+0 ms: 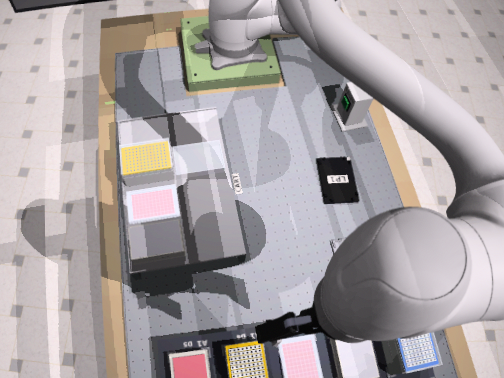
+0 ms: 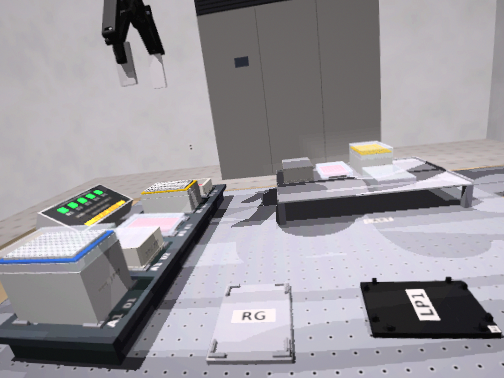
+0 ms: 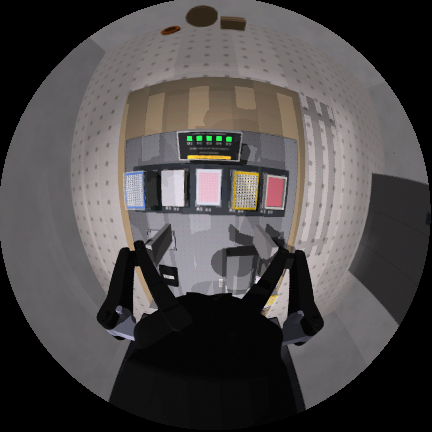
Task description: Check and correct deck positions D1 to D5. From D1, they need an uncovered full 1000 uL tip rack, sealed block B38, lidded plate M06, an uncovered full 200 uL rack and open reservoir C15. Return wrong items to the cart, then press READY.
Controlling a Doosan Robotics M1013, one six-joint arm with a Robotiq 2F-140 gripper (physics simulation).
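Note:
My gripper is open and empty, high above the table near the deck's D3 and D4. On the deck, D1 holds a blue-rimmed tip rack; whether a clear cover is on it I cannot tell. D2 holds a pale block, D3 a pink plate, D4 a yellow-rimmed rack, D5 a red reservoir. Item codes are unreadable.
The cart bears a covered yellow rack, a pink plate, a grey block and a clear lid. The panel shows green lamps. LP1 and RG lie nearby.

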